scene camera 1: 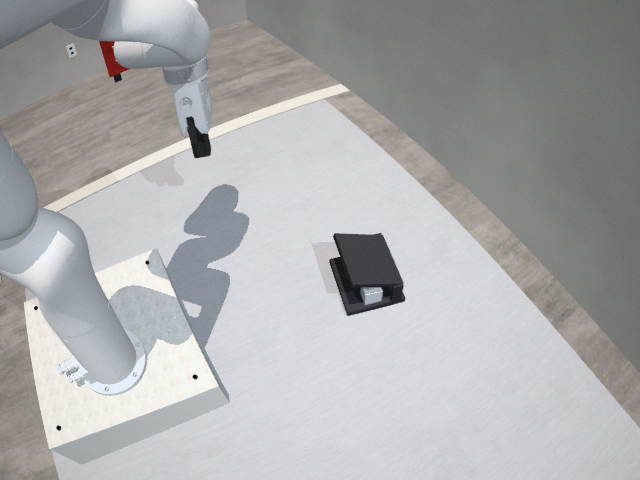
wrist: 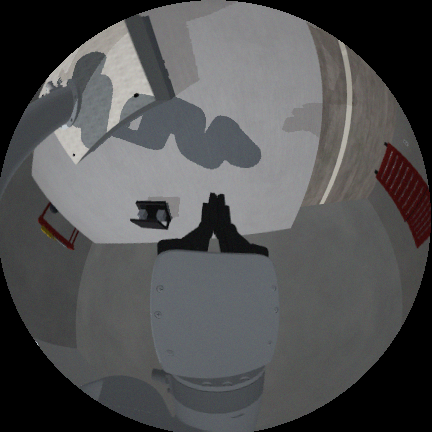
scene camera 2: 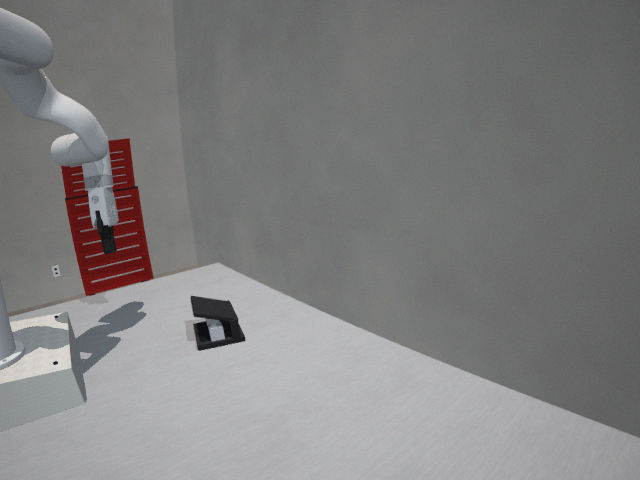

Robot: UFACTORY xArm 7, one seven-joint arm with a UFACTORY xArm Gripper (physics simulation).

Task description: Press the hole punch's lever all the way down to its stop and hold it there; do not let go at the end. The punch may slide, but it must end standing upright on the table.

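Frame: origin at the arm's base, x ahead, y left, z up, level; millimetres.
Where they show: gripper, fingertip midpoint: [scene camera 1: 203, 154] [wrist: 214, 201] [scene camera 2: 110, 252]; arm's base, link origin: [scene camera 1: 112, 361].
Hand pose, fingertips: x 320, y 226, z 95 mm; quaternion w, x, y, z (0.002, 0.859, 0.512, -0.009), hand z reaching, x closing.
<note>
Things, the pixels of their top centre, and the offset from my fingertips. "spot": a spot on its surface instead. Level surfaces: height alone.
- black hole punch, top centre: [scene camera 1: 368, 252] [scene camera 2: 211, 300] [wrist: 147, 228] dy -292, dx +142, dz -100 mm
- light grey block, surface spot: [scene camera 1: 371, 295] [scene camera 2: 214, 330] spot: dy -337, dx +112, dz -148 mm
- table, surface height: dz -186 mm
The black hole punch [scene camera 1: 368, 263] [scene camera 2: 217, 322] [wrist: 151, 215] stands upright on the table. Its flat black lever [scene camera 1: 368, 259] [scene camera 2: 213, 307] is raised and slopes above the base, with a gap that shows a light grey block [scene camera 1: 371, 295] [scene camera 2: 215, 330] inside. My gripper [scene camera 1: 202, 153] [scene camera 2: 109, 251] [wrist: 214, 201] is shut and empty, its fingers together and pointing down. It hangs high above the table, well apart from the punch, on the far side of it in the view of scene camera 1. Nothing touches the lever.
The table [scene camera 1: 320, 392] [scene camera 2: 289, 403] [wrist: 260, 75] carries the arm's pale mounting block [scene camera 1: 170, 408] [scene camera 2: 41, 397] [wrist: 122, 70]. A grey wall [scene camera 1: 491, 103] [scene camera 2: 413, 180] rises beyond the table's edge. A red slatted panel [scene camera 2: 143, 248] [wrist: 407, 192] stands beyond the table.
</note>
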